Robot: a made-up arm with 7 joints.
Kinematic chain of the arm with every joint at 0, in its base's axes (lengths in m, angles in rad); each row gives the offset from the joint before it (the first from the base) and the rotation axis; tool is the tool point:
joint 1: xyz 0 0 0.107 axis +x
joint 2: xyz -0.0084 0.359 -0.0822 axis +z
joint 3: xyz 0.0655 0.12 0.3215 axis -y
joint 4: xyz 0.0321 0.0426 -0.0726 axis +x
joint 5: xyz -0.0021 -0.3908 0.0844 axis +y
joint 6: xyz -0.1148 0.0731 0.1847 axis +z
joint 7: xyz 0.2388 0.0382 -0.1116 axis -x
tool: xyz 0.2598 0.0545 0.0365
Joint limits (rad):
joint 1: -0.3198..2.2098
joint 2: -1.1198..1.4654
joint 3: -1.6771..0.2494
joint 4: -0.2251..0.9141
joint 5: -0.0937..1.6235
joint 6: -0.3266..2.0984
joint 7: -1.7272..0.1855
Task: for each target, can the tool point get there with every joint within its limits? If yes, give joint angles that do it. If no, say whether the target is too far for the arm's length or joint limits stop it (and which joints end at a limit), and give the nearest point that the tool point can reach.
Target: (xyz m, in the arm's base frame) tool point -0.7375 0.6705 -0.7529
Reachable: no: joint limits stop it (at a limit: joint 1, joint 4, joint 6, joint 7) | nearest point -0.3462 0.5242 -0.2594 | short by 0.647 m
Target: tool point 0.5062 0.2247 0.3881
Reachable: yes | joints -0.0268 0.1055 0.0353 0.0985 0.2026 -0.0908 -1.3083
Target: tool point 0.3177 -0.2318 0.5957
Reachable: yes | joints 1.0062 -0.4604 -0.8900 0.5859 1.0040 1.7557 -0.4854
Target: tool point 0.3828 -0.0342 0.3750
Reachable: yes | joints 1.9542 0.0501 -0.5223 0.5223 0.2657 0.1063 -1.5081
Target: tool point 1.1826 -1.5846 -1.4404
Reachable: no: too far | nearest point 0.3948 -0.6636 -0.0898 | short by 1.815 m
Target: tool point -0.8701 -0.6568 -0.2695
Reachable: no: joint limits stop it (at a limit: joint 1, joint 3, joint 4, joint 6) | nearest point -0.3988 -0.5786 -0.0278 | short by 0.535 m
